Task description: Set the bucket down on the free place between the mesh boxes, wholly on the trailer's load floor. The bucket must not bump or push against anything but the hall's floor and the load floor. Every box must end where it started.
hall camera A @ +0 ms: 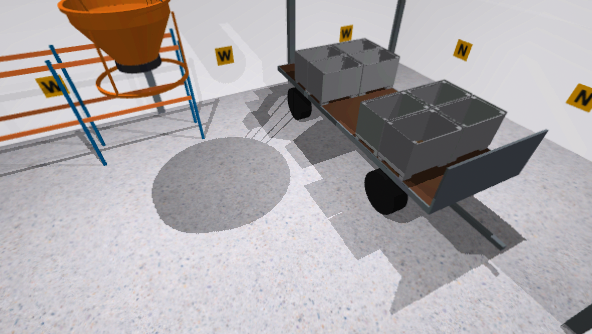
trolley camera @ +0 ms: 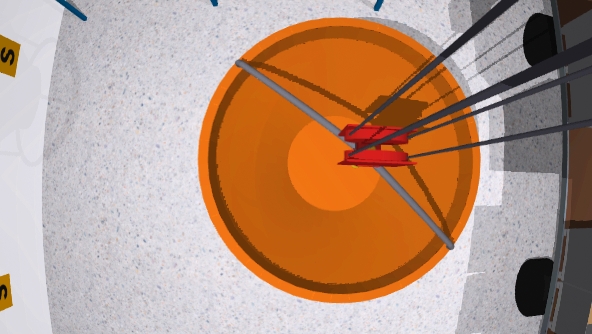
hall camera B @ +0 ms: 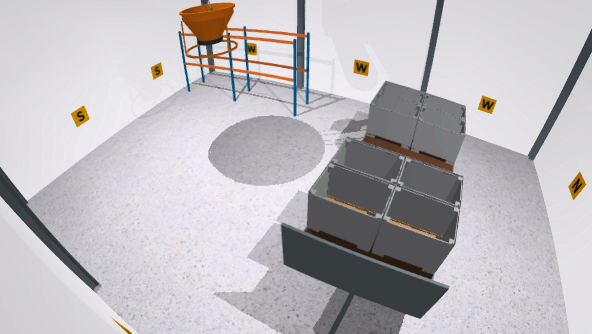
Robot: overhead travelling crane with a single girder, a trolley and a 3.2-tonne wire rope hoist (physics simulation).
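The orange bucket (hall camera A: 117, 37) (hall camera B: 207, 25) (trolley camera: 335, 240) hangs upright in the air by its grey bail, foot ring well above the hall floor. My gripper, the hook under the red block (trolley camera: 377, 156), carries the bail; the block hides the hook, and hall cameras A and B do not show it. The load floor (hall camera A: 345, 114) (trolley camera: 580, 175) shows brown between the rear mesh boxes (hall camera A: 340, 82) (hall camera B: 395, 120) and the front mesh boxes (hall camera A: 435, 150) (hall camera B: 340, 215). The bucket is beside the trailer, on the rack's side, not over the load floor.
A rack with blue posts (hall camera A: 80, 115) (hall camera B: 295, 77) and orange beams stands near the bucket. The trailer's grey end board (hall camera A: 492, 172) (hall camera B: 365, 272) rises beyond the front boxes. Trailer wheels (hall camera A: 385, 192) (trolley camera: 535, 287) show at its side. Dark columns (hall camera B: 432, 45) stand along the walls.
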